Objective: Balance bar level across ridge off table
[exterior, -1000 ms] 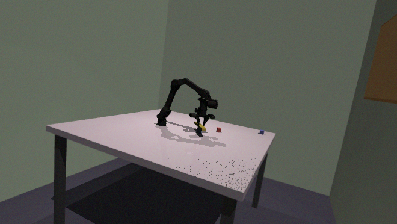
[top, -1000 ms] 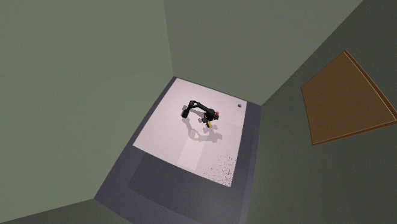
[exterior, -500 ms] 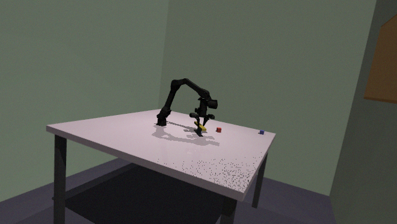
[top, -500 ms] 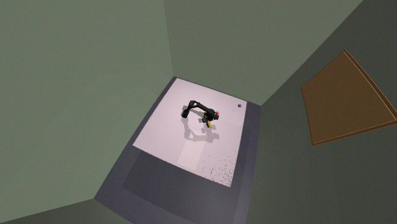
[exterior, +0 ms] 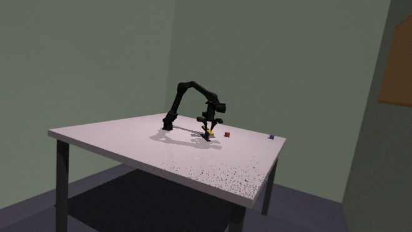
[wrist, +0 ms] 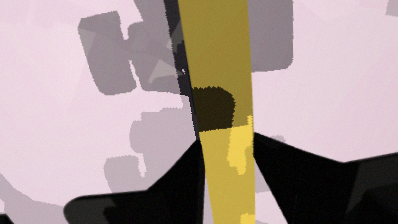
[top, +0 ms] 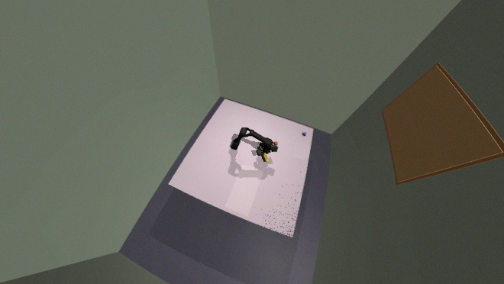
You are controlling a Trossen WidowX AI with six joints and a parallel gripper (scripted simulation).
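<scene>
The yellow bar is 2 cm behind my gripper tip and 2 cm to the left of it. Round my gripper tip: small red cube 8 cm ahead, 20 cm to the left, 4 cm below; small blue cube 40 cm ahead, 48 cm to the left, 4 cm below.
</scene>
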